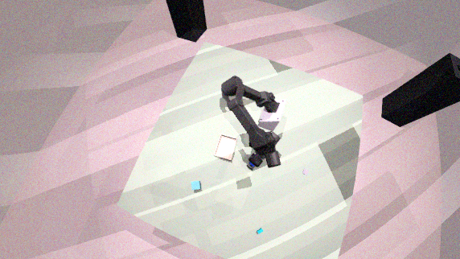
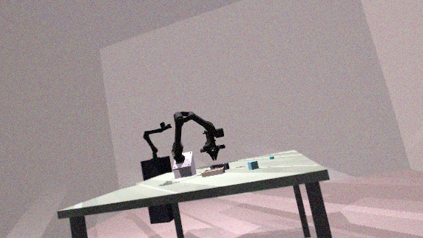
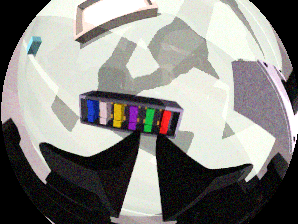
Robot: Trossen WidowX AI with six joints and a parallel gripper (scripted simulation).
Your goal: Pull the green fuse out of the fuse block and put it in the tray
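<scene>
The green fuse is 5 cm below my gripper tip. From my gripper tip the other things lie so: tray: 19 cm to the right, 7 cm below, 4 cm ahead; cyan piece: 38 cm ahead, 17 cm to the left, 7 cm below; light blue cube: 31 cm ahead, 24 cm to the right, 5 cm below.
</scene>
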